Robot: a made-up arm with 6 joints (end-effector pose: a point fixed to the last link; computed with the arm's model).
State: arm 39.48 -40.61 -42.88 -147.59 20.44 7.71
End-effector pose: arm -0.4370 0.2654 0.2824 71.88 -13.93 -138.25
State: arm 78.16 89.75 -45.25 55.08 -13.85 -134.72
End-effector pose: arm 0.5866 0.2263 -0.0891 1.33 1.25 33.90
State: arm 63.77 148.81 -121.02 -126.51 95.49 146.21
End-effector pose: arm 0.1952 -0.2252 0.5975 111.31 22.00 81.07
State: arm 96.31 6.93 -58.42 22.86 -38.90 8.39
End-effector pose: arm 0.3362 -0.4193 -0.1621 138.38 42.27 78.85
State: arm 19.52 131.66 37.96 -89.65 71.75 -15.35
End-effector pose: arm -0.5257 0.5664 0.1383 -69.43 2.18 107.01
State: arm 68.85 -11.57 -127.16 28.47 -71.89 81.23
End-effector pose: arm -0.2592 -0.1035 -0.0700 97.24 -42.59 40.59
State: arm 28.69 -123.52 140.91 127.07 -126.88 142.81
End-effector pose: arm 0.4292 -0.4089 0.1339 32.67 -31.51 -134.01
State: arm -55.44 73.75 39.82 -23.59 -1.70 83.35
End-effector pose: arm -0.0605 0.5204 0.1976 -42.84 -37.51 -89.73
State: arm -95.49 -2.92 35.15 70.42 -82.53 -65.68
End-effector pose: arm -0.7198 -0.0478 0.4977 -54.95 -60.77 99.64
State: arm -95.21 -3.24 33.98 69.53 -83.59 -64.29
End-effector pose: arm -0.7216 -0.0597 0.4961 -53.24 -58.92 100.00
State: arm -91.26 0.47 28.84 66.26 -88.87 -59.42
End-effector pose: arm -0.7193 -0.0699 0.5249 -43.31 -52.27 95.87
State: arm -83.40 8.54 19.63 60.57 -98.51 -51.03
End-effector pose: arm -0.7065 -0.0783 0.5858 -30.29 -39.82 93.08
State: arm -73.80 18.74 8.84 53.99 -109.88 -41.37
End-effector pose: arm -0.6791 -0.0850 0.6602 -19.28 -25.17 95.41
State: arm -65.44 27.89 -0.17 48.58 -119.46 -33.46
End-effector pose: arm -0.6444 -0.0878 0.7247 -11.19 -13.66 100.38
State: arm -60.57 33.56 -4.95 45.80 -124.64 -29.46
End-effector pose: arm -0.6183 -0.0811 0.7644 -6.46 -7.99 103.49
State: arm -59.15 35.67 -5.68 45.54 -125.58 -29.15
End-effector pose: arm -0.6074 -0.0653 0.7809 -4.75 -7.09 102.97
